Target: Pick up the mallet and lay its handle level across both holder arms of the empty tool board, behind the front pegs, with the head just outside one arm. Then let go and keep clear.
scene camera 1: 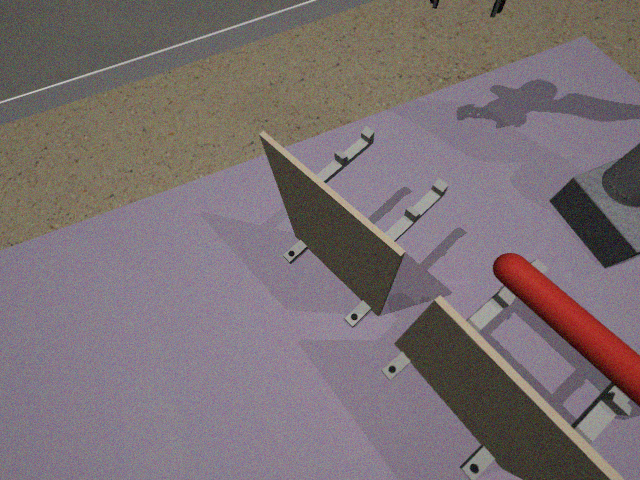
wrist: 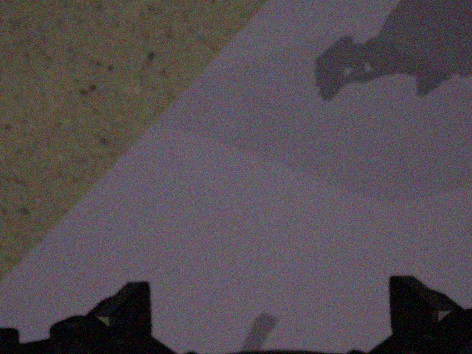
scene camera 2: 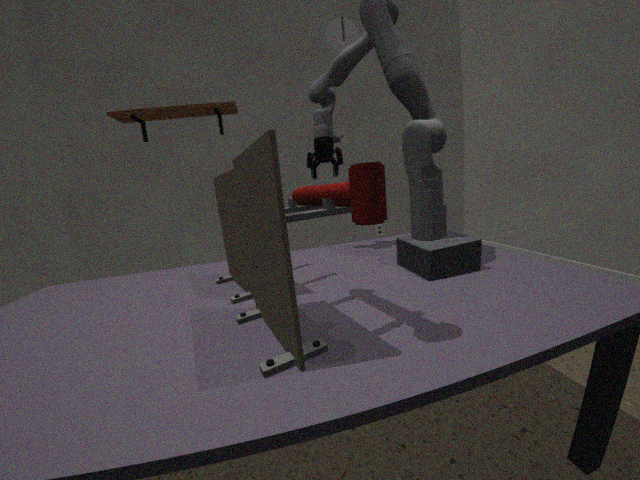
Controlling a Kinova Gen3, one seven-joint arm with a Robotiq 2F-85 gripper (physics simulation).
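Seen in the pictures: gripper, fingertip midpoint: [scene camera 1: 463, 10] [wrist: 268, 305] [scene camera 2: 324, 177]; arm's base, link origin: [scene camera 1: 630, 185] [scene camera 2: 427, 236].
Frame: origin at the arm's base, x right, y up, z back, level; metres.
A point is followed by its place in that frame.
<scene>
The red mallet [scene camera 1: 573, 322] @(y 0.176, x -0.130, z -0.374 m) [scene camera 2: 368, 193] @(y 0.159, x -0.297, z -0.344 m) lies with its handle across the arms of the nearer tool board [scene camera 1: 491, 387] @(y 0.184, x -0.145, z -0.497 m) [scene camera 2: 263, 232] @(y 0.113, x -0.206, z -0.484 m). Its head is outside the near arm in scene camera 2 and out of view in scene camera 1. The empty tool board [scene camera 1: 336, 217] @(y 0.192, x 0.106, z -0.549 m) [scene camera 2: 227, 222] @(y 0.103, x 0.151, z -0.563 m) stands farther back; its two holder arms, left arm [scene camera 1: 356, 148] @(y 0.127, x 0.237, z -0.448 m) and right arm [scene camera 1: 426, 200] @(y 0.127, x 0.098, z -0.403 m), each show a front peg and a second peg. My gripper [scene camera 1: 466, 6] @(y 0.209, x 0.339, z -0.196 m) [scene camera 2: 325, 175] @(y 0.209, x 0.339, z -0.196 m) [wrist: 268, 305] @(y 0.209, x 0.339, z -0.196 m) is open and empty, fingers down, high above the table and apart from the mallet and both boards.
The robot's base [scene camera 1: 589, 222] @(y -0.044, x -0.022, z -0.077 m) [scene camera 2: 439, 260] @(y -0.037, x -0.109, z -0.053 m) stands on the lilac table [scene camera 1: 155, 335] @(y -0.090, x 0.178, z -0.935 m) [scene camera 2: 129, 387] @(y -0.090, x -0.229, z -0.723 m) [wrist: 225, 215] @(y -0.090, x 0.341, z -0.258 m). The boards' upright panels stand in a row, with feet bolted to the table. The table edge and the floor [wrist: 75, 90] show in the wrist view. A wooden shelf [scene camera 2: 175, 112] hangs on the wall.
</scene>
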